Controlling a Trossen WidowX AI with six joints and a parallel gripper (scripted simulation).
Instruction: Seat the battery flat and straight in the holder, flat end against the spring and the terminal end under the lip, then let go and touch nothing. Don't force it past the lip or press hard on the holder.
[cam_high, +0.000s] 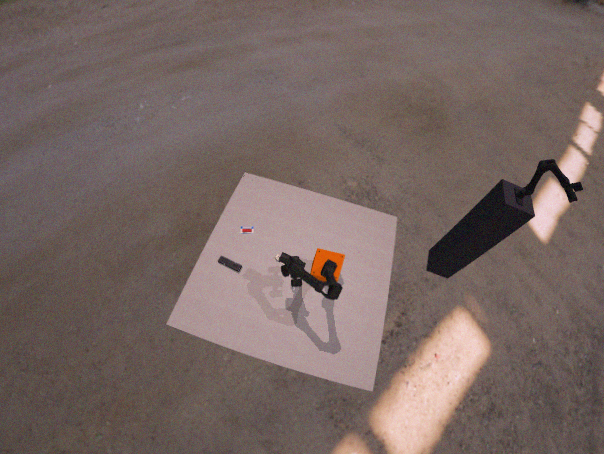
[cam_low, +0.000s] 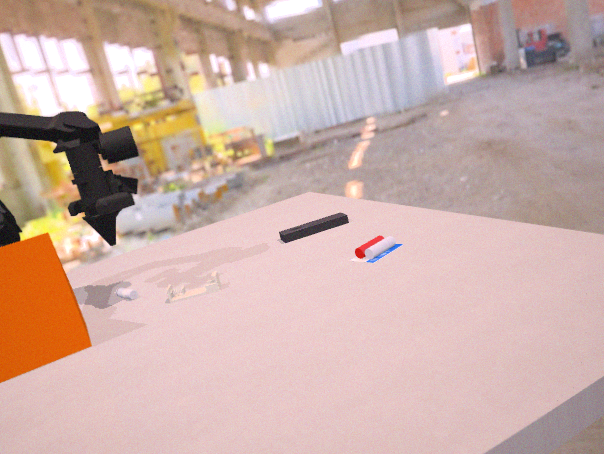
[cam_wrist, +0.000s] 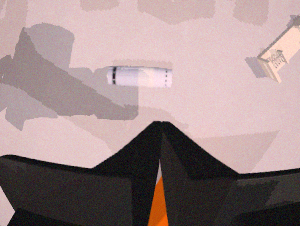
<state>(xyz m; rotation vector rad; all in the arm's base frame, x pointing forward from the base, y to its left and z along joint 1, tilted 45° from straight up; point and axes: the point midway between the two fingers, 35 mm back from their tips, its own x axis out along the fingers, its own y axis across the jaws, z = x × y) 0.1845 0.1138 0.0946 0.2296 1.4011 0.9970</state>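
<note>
The battery lies 11 cm below my gripper tip, 2 cm to the left of it and 1 cm behind it. Round my gripper tip: black bar (43 cm ahead, 10 cm below, 4 cm to the left).
</note>
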